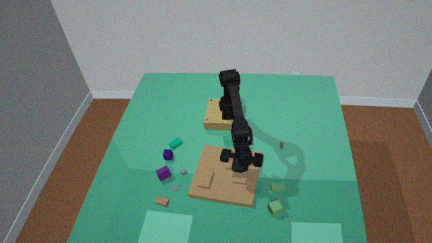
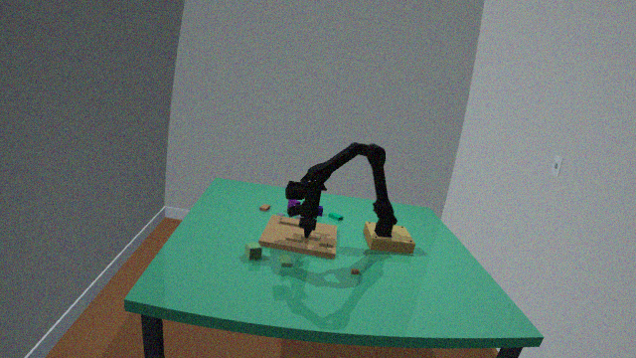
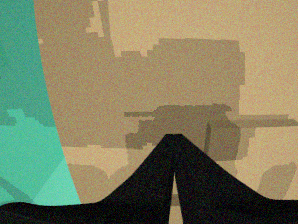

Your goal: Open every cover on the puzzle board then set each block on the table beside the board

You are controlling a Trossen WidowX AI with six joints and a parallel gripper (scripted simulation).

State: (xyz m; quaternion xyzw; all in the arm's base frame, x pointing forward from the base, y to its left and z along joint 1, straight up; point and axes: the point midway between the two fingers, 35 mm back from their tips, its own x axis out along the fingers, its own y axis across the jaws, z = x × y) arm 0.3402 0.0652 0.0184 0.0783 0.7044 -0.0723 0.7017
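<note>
Right now the tan puzzle board is 10 mm behind my gripper tip, 80 mm to the right of it and 20 mm below it. Round my gripper tip: teal block 190 mm behind, 340 mm to the right, 30 mm below; then orange block 150 mm ahead, 370 mm to the right, 30 mm below; then purple cube 110 mm behind, 370 mm to the right, 20 mm below.
</note>
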